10 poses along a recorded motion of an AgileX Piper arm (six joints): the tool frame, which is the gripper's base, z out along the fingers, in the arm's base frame.
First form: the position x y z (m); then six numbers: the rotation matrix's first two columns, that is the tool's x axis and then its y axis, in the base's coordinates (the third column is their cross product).
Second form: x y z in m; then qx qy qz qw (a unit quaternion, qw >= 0). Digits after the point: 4 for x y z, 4 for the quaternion.
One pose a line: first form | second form
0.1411 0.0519 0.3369 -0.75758 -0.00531 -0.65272 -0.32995 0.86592 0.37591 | 0.1411 0.0519 0.3369 -0.0925 0.9057 0.2418 0.3356
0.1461 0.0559 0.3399 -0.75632 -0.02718 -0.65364 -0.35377 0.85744 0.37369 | 0.1461 0.0559 0.3399 -0.1053 0.9044 0.2453 0.3328
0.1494 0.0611 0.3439 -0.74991 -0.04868 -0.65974 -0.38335 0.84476 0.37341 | 0.1494 0.0611 0.3439 -0.1199 0.9009 0.2515 0.3327
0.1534 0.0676 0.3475 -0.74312 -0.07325 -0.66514 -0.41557 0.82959 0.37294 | 0.1534 0.0676 0.3475 -0.1362 0.8972 0.2582 0.3315
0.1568 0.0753 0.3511 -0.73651 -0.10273 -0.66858 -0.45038 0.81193 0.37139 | 0.1568 0.0753 0.3511 -0.1548 0.8934 0.2647 0.3283
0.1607 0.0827 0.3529 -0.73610 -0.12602 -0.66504 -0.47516 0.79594 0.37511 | 0.1607 0.0827 0.3529 -0.1686 0.8913 0.2713 0.3217
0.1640 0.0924 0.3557 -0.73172 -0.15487 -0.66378 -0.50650 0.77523 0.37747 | 0.1640 0.0924 0.3557 -0.1862 0.8878 0.2787 0.3154
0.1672 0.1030 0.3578 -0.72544 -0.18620 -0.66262 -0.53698 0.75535 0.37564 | 0.1672 0.1030 0.3578 -0.2044 0.8844 0.2838 0.3090
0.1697 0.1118 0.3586 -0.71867 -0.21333 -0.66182 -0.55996 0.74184 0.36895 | 0.1697 0.1118 0.3586 -0.2191 0.8822 0.2847 0.3044
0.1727 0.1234 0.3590 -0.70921 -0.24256 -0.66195 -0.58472 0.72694 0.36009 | 0.1727 0.1234 0.3590 -0.2352 0.8794 0.2850 0.3001
